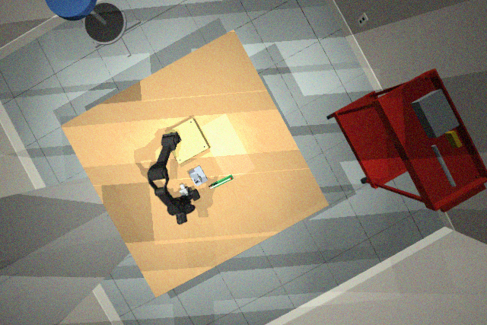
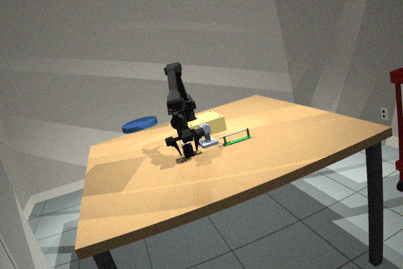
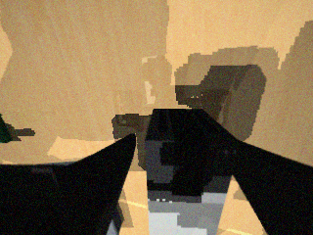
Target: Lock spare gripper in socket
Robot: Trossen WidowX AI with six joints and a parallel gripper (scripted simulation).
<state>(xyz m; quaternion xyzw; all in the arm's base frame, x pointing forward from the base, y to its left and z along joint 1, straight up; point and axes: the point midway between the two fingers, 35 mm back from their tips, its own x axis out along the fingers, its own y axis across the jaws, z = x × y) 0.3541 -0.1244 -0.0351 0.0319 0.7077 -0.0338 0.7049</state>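
Right now the spare gripper is 3 cm behind my gripper tip and 2 cm above it. From my gripper tip the other things lie so: green cradle (24 cm to the left, 2 cm ahead, 1 cm above); then socket (12 cm to the left, 8 cm behind, 4 cm above).
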